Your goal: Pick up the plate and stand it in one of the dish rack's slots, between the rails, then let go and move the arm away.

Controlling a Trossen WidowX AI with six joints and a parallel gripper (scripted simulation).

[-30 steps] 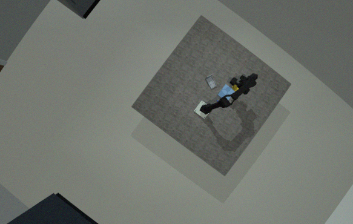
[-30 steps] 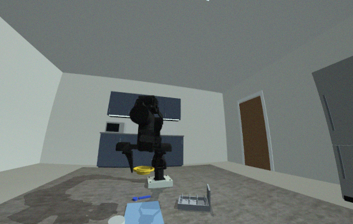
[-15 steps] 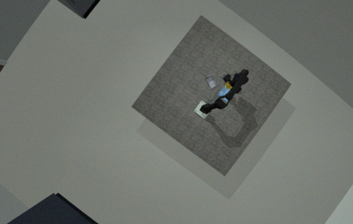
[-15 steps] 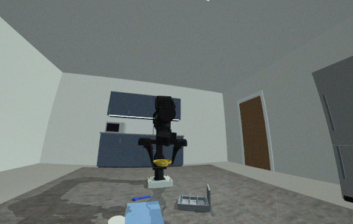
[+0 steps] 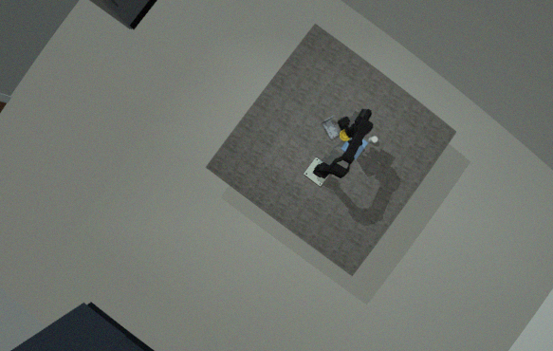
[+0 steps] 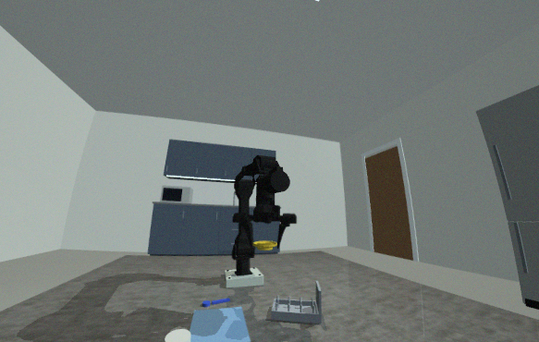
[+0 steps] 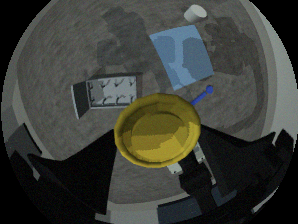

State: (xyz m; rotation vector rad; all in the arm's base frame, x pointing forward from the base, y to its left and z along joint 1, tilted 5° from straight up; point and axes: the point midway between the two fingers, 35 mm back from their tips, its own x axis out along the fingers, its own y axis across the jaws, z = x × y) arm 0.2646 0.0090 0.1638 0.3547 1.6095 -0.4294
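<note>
My gripper tip is now 5 cm short of the grey dish rack, 8 cm to the right of it and 15 cm above it. Also, from my gripper tip: yellow plate (1 cm above); then white cup (14 cm ahead, 21 cm to the right, 15 cm below); then blue spoon (8 cm behind, 13 cm to the right, 17 cm below).
</note>
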